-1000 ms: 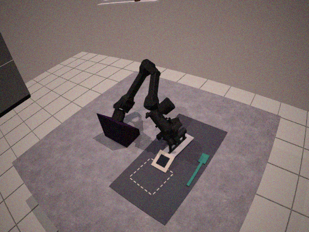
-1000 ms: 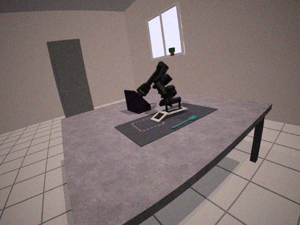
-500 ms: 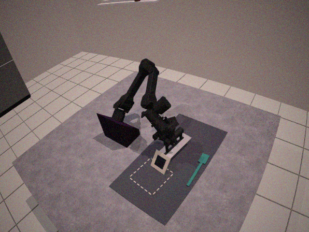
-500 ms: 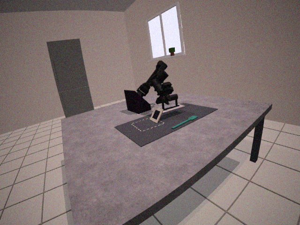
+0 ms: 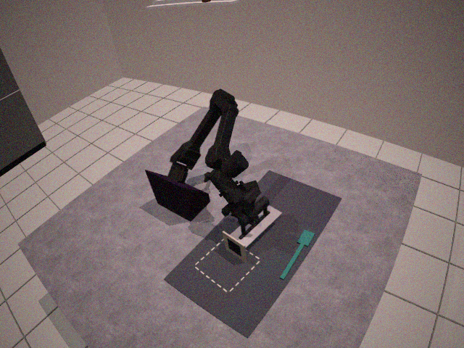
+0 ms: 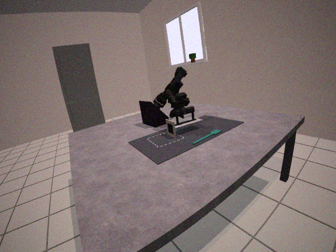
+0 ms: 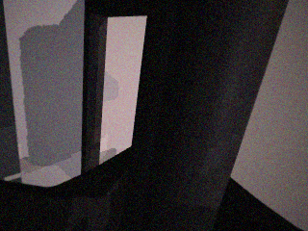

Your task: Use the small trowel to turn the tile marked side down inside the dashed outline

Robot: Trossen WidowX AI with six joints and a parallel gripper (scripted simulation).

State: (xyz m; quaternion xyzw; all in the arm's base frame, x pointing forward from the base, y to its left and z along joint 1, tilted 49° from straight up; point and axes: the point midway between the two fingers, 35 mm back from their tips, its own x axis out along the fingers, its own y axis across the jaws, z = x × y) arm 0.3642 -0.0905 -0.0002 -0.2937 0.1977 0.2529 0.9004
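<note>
Right now my gripper tip is 40 mm past the cream tile, 80 mm to the left of it and 50 mm above it. From my gripper tip the other things lie so: teal trowel: 140 mm ahead, 30 mm to the left, 100 mm below; dark mat: 20 mm to the left, 120 mm below.
</note>
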